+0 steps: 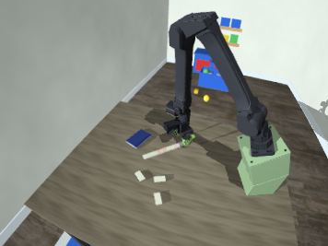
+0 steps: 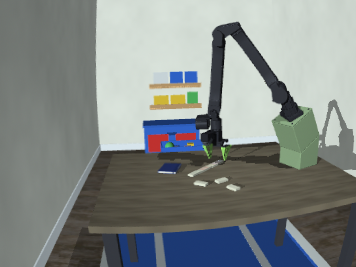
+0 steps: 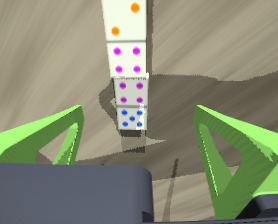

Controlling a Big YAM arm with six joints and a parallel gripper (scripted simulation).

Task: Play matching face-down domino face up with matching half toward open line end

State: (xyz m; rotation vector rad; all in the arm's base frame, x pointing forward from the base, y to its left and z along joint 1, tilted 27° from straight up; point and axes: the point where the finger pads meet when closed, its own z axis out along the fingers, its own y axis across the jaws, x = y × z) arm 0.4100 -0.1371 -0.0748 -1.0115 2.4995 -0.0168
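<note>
My hand is 2 cm above the domino and 1 cm past it.
</note>
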